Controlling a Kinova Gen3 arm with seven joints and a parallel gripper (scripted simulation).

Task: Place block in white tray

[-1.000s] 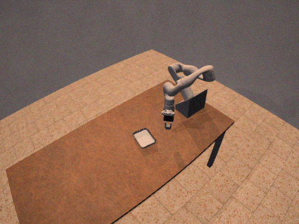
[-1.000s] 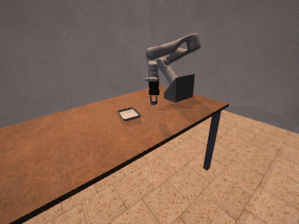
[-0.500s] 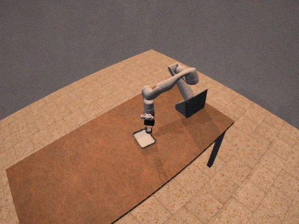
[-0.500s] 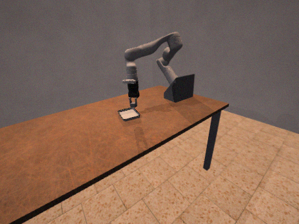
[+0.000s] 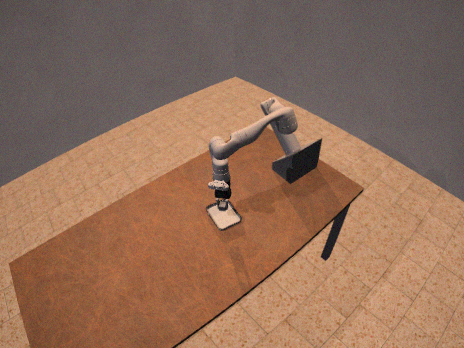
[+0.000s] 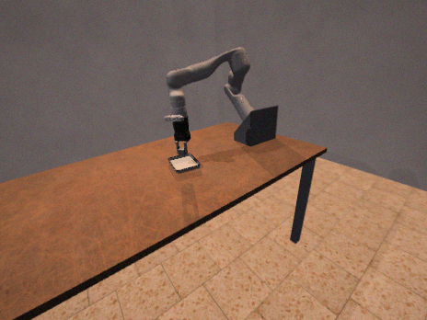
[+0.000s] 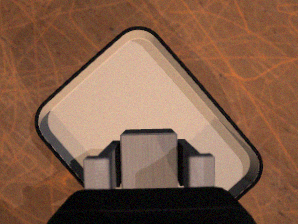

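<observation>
Now: hand 70 mm above the white tray. Round my hand: grey block 10 mm below.
</observation>
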